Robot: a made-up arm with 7 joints. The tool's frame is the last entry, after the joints.
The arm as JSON. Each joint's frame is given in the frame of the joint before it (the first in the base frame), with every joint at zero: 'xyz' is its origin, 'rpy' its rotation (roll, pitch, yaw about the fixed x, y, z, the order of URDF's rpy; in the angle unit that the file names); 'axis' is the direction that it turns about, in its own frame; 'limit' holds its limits. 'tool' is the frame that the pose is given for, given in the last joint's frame.
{
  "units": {
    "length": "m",
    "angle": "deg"
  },
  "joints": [
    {
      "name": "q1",
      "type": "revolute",
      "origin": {
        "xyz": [
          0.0,
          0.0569,
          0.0
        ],
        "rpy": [
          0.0,
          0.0,
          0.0
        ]
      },
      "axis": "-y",
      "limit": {
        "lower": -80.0,
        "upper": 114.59
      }
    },
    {
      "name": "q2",
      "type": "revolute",
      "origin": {
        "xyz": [
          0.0,
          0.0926,
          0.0
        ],
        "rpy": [
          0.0,
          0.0,
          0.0
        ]
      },
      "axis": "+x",
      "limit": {
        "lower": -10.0,
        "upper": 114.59
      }
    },
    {
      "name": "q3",
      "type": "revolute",
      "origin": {
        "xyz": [
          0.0,
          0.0,
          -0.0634
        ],
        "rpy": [
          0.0,
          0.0,
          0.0
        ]
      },
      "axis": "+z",
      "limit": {
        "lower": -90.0,
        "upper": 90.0
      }
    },
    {
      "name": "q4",
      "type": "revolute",
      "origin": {
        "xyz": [
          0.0,
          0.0,
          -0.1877
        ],
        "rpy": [
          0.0,
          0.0,
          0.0
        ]
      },
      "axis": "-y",
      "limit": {
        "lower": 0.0,
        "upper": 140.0
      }
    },
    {
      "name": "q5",
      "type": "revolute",
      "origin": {
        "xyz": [
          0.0,
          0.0,
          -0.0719
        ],
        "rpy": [
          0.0,
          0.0,
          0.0
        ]
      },
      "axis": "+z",
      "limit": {
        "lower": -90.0,
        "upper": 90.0
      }
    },
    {
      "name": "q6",
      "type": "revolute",
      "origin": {
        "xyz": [
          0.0,
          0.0,
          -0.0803
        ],
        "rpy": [
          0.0,
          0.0,
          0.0
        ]
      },
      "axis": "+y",
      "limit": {
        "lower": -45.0,
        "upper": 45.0
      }
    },
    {
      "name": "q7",
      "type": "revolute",
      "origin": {
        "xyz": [
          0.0,
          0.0,
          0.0
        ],
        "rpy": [
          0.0,
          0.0,
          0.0
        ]
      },
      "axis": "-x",
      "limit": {
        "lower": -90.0,
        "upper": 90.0
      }
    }
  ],
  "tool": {
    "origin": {
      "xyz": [
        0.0,
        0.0,
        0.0
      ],
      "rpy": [
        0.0,
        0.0,
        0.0
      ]
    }
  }
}
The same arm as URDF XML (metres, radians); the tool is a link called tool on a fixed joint. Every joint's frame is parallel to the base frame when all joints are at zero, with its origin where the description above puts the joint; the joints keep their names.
<robot name="arm">
  <joint name="tool_joint" type="fixed">
    <parent link="link7"/>
    <child link="tool"/>
    <origin xyz="0 0 0"/>
  </joint>
  <joint name="q7" type="revolute">
    <parent link="link6"/>
    <child link="link7"/>
    <origin xyz="0 0 0"/>
    <axis xyz="-1 0 0"/>
    <limit lower="-1.5708" upper="1.5708"/>
  </joint>
  <joint name="q6" type="revolute">
    <parent link="link5"/>
    <child link="link6"/>
    <origin xyz="0 0 -0.0803"/>
    <axis xyz="0 1 0"/>
    <limit lower="-0.7854" upper="0.7854"/>
  </joint>
  <joint name="q5" type="revolute">
    <parent link="link4"/>
    <child link="link5"/>
    <origin xyz="0 0 -0.0719"/>
    <axis xyz="0 0 1"/>
    <limit lower="-1.5708" upper="1.5708"/>
  </joint>
  <joint name="q4" type="revolute">
    <parent link="link3"/>
    <child link="link4"/>
    <origin xyz="0 0 -0.1877"/>
    <axis xyz="0 -1 0"/>
    <limit lower="0" upper="2.4435"/>
  </joint>
  <joint name="q3" type="revolute">
    <parent link="link2"/>
    <child link="link3"/>
    <origin xyz="0 0 -0.0634"/>
    <axis xyz="0 0 1"/>
    <limit lower="-1.5708" upper="1.5708"/>
  </joint>
  <joint name="q2" type="revolute">
    <parent link="link1"/>
    <child link="link2"/>
    <origin xyz="0 0.0926 0"/>
    <axis xyz="1 0 0"/>
    <limit lower="-0.1745" upper="2"/>
  </joint>
  <joint name="q1" type="revolute">
    <parent link="base"/>
    <child link="link1"/>
    <origin xyz="0 0.0569 0"/>
    <axis xyz="0 -1 0"/>
    <limit lower="-1.3963" upper="2"/>
  </joint>
  <link name="base"/>
  <link name="link1"/>
  <link name="link2"/>
  <link name="link3"/>
  <link name="link4"/>
  <link name="link5"/>
  <link name="link6"/>
  <link name="link7"/>
  <link name="tool"/>
</robot>

